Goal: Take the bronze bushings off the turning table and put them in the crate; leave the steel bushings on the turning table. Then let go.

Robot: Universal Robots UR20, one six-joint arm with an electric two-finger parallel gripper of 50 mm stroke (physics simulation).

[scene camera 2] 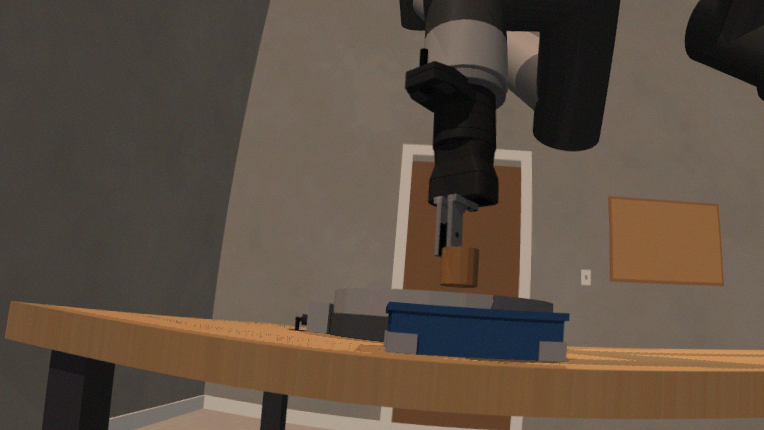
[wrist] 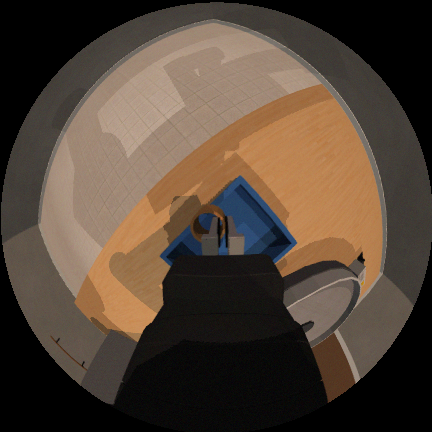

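My gripper (scene camera 2: pixel 447 256) (wrist: pixel 222 225) is there for me in both views. I also see a grey turning table (scene camera 2: pixel 360 313) (wrist: pixel 319 296). And there is a blue crate (scene camera 2: pixel 423 329) (wrist: pixel 263 231), which I find in the wrist view as well as in scene camera 2.
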